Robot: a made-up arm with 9 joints.
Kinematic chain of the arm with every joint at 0, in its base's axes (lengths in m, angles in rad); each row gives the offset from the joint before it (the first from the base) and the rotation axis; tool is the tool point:
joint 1: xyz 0 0 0.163 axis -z
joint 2: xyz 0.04 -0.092 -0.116 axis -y
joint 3: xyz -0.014 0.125 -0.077 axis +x
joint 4: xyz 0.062 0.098 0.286 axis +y
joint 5: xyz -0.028 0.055 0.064 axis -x
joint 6: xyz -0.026 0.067 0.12 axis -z
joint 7: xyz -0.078 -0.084 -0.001 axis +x
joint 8: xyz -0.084 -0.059 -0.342 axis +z
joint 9: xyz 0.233 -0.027 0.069 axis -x
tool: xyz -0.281 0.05 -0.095
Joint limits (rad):
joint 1: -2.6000..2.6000
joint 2: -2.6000..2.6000
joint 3: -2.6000..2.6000
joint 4: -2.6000..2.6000
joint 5: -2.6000..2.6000
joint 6: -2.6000..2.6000
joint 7: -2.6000..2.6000
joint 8: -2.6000..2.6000
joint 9: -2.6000..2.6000
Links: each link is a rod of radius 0.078 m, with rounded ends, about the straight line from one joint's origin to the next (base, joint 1, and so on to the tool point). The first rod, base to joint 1, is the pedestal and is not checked.
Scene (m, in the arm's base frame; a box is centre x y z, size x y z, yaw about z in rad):
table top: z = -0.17
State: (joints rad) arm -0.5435 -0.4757 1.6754 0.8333 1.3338 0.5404 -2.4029 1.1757 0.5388
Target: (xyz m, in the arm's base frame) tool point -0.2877 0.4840 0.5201
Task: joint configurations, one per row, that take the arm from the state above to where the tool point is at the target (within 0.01 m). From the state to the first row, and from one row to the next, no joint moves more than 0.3 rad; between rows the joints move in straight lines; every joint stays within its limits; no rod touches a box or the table.
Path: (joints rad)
1: -0.5418 -0.4658 1.3942 0.7486 1.4248 0.5733 -2.4423 1.1708 0.5597
2: -0.5401 -0.4558 1.1131 0.6639 1.5158 0.6063 -2.4817 1.1658 0.5807
3: -0.5385 -0.4459 0.8319 0.5792 1.6068 0.6392 -2.5212 1.1609 0.6016
4: -0.5368 -0.4359 0.5508 0.4946 1.6978 0.6721 -2.5606 1.1560 0.6225
5: -0.5351 -0.4260 0.2696 0.4099 1.7888 0.7051 -2.6000 1.1511 0.6435

